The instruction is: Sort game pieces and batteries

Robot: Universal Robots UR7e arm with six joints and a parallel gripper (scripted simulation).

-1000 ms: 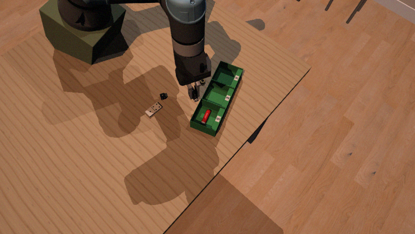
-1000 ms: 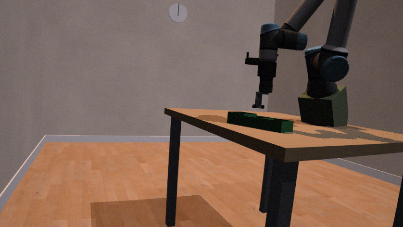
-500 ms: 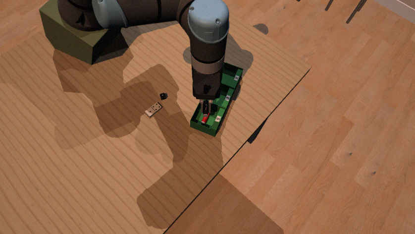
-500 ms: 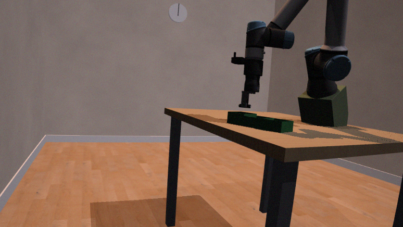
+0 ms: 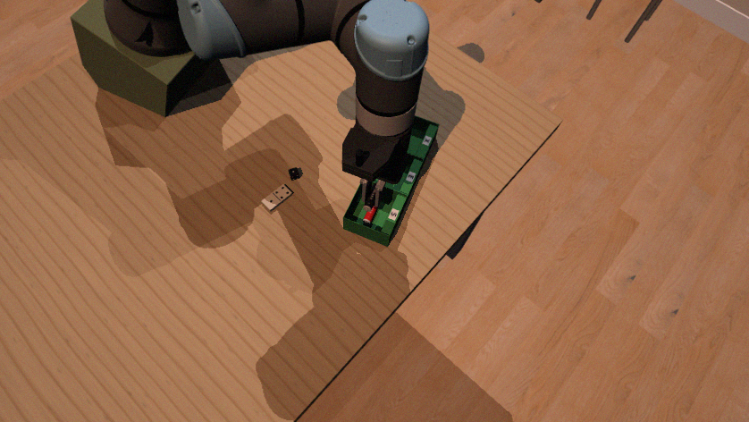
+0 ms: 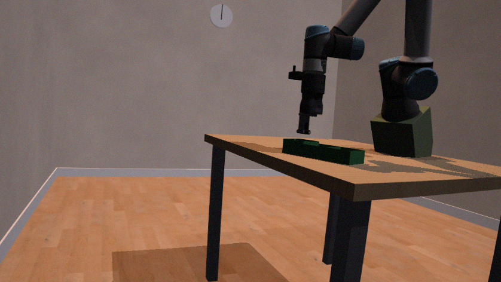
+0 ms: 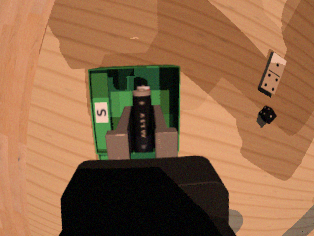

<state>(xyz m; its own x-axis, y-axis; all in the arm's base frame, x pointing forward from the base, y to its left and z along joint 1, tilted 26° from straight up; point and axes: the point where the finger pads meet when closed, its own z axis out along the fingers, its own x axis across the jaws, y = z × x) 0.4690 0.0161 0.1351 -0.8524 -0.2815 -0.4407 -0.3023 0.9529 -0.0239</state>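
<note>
My hand is 7 cm above the red battery. Round my hand: brass nut 10 cm behind, 10 cm to the left, 8 cm below; then green three-compartment bin 2 cm behind, 8 cm to the left, 6 cm below; then black battery 1 cm below.
</note>
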